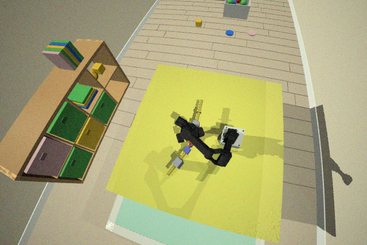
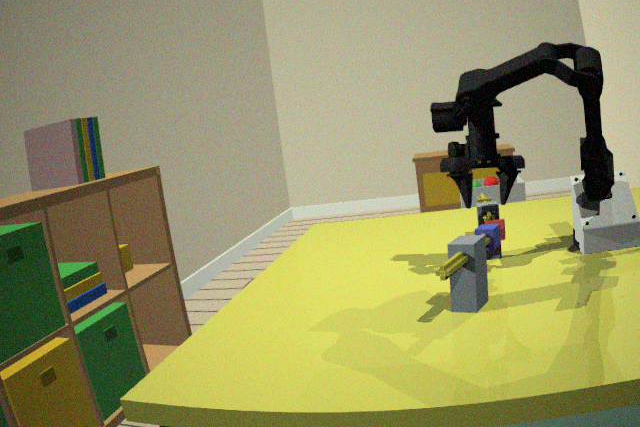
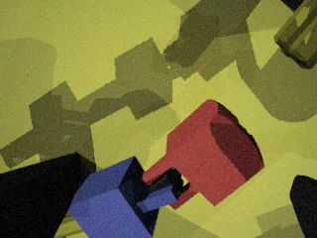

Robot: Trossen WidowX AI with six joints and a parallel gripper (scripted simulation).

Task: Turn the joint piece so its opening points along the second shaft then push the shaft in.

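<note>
Now: gripper tip 10 mm past the red joint piece, 10 mm to the right of it and 50 mm above it.
</note>
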